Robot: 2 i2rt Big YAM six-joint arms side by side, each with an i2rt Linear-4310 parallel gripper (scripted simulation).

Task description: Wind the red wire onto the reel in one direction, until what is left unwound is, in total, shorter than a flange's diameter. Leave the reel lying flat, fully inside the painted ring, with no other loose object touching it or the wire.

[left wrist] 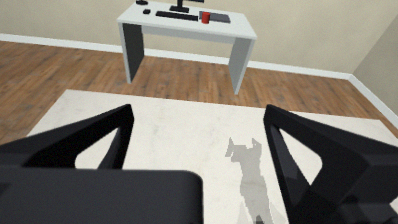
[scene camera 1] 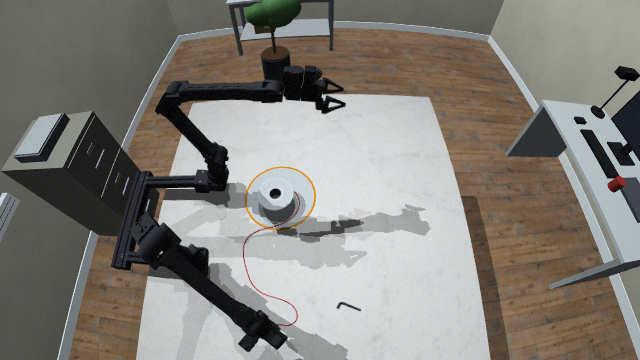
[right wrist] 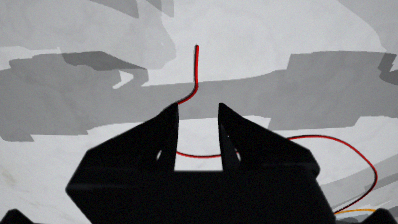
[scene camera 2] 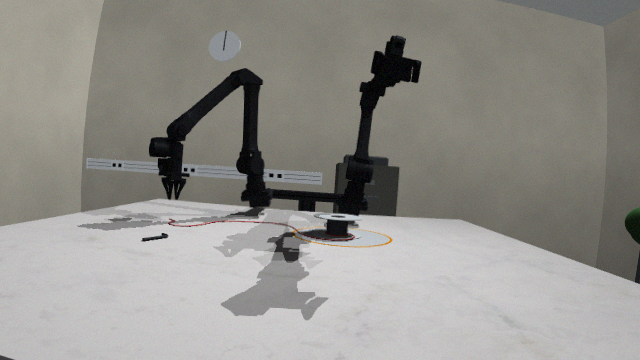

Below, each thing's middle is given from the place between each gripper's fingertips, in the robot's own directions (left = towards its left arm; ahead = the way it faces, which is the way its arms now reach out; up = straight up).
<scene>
I see my left gripper (scene camera 2: 401, 62) 27 cm past the reel (scene camera 1: 272, 187), 16 cm to the left of it and 49 cm above it.
My right hand is 600 mm to the right of the reel, 50 mm past it and 50 mm above it.
</scene>
